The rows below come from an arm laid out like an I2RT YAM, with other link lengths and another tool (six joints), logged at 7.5 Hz.
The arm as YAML. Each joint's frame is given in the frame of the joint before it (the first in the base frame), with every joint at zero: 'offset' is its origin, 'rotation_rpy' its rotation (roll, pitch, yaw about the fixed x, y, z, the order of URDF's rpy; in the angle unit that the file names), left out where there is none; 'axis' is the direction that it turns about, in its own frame. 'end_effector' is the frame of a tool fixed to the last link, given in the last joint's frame.
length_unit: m
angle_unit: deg
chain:
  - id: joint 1
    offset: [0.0, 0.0, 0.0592]
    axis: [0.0, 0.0, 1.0]
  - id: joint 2
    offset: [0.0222, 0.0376, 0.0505]
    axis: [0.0, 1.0, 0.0]
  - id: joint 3
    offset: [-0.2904, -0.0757, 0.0]
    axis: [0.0, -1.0, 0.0]
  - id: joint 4
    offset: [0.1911, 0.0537, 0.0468]
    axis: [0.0, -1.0, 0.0]
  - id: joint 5
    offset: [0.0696, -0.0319, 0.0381]
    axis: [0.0, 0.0, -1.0]
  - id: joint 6
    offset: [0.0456, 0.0, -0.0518]
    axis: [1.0, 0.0, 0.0]
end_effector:
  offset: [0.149, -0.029, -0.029]
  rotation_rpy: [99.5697, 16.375, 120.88]
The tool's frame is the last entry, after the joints.
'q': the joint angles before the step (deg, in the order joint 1, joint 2, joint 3, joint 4, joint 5, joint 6). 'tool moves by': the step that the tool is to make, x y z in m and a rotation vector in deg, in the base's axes. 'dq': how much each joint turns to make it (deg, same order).
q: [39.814, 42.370, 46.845, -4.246, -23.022, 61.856]
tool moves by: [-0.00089, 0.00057, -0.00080, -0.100, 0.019, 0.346]
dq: [-0.001, 0.039, -0.108, 0.041, -0.347, -0.069]
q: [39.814, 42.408, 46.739, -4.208, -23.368, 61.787]
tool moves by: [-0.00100, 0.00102, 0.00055, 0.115, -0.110, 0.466]
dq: [-0.001, 0.088, -0.062, 0.317, -0.467, 0.021]
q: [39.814, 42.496, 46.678, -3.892, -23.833, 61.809]
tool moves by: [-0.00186, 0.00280, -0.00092, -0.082, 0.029, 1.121]
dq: [-0.003, 0.445, -0.218, 0.570, -1.124, -0.044]
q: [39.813, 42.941, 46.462, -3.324, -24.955, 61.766]
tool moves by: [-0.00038, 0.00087, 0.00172, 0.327, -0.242, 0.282]
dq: [0.003, 0.068, -0.057, 0.565, -0.278, 0.108]
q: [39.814, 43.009, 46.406, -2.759, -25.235, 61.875]
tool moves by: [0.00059, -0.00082, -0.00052, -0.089, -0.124, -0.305]
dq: [0.002, -0.151, -0.088, -0.096, 0.306, -0.167]
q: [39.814, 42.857, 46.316, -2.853, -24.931, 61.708]
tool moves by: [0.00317, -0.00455, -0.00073, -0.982, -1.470, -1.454]
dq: [-0.002, -0.605, 0.313, -1.186, 1.438, -1.872]
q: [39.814, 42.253, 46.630, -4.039, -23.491, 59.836]
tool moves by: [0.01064, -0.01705, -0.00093, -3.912, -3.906, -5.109]
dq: [-0.002, -1.492, 2.403, -5.490, 5.156, -5.848]
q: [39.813, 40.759, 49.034, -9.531, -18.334, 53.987]
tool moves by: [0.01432, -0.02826, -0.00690, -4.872, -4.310, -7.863]
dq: [0.002, -2.826, 0.721, -4.946, 8.091, -6.424]
